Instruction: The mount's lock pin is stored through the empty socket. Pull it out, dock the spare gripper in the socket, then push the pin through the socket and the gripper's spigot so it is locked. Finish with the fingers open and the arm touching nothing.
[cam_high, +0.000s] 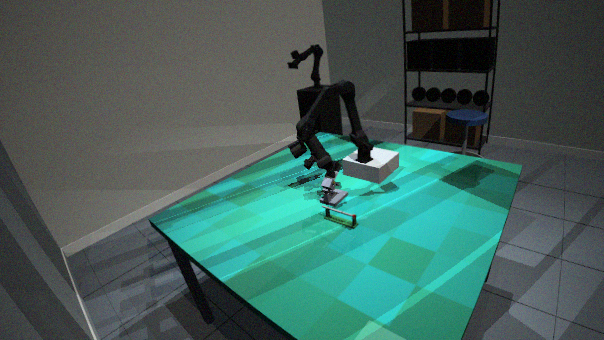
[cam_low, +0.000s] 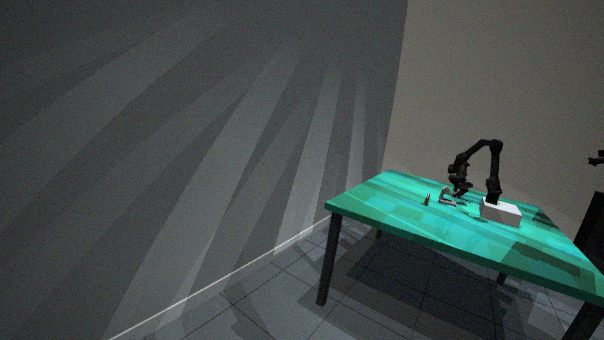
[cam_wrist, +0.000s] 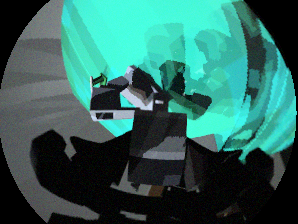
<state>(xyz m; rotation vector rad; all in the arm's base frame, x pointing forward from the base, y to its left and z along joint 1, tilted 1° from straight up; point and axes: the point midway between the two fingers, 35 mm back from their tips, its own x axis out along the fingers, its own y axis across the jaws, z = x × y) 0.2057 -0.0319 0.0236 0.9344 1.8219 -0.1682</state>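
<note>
Now: the spare gripper 10 mm ahead of my gripper tip, 10 mm to the right of it and 10 mm above it. Round my gripper tip: olive mount: 160 mm ahead, 180 mm to the left, 60 mm below; then grey mount: 70 mm ahead, 40 mm to the left, 30 mm below.
</note>
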